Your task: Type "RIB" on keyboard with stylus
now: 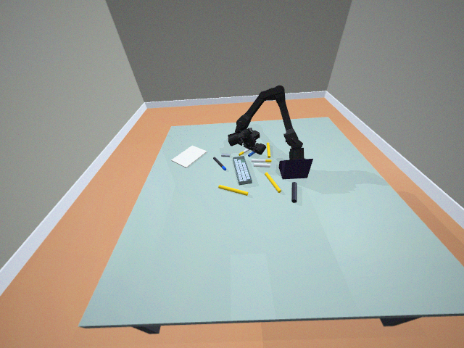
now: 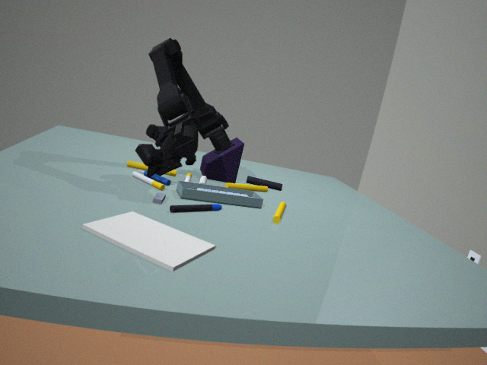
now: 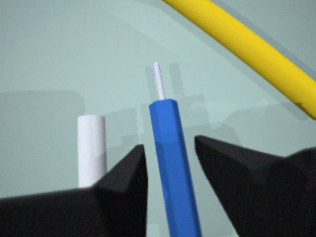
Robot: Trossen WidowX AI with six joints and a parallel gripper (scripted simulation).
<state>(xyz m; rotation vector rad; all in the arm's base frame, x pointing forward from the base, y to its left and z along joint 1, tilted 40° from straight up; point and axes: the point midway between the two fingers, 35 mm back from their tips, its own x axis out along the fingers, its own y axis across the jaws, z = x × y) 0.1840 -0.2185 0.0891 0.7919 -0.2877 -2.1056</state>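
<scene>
Right now my gripper tip is 9 cm past the yellow stick. From my gripper tip the other things lie so: blue stylus (1 cm behind, 1 cm to the right); then stylus tip (4 cm behind, 3 cm to the right); then grey eraser (19 cm ahead, 1 cm to the left).
</scene>
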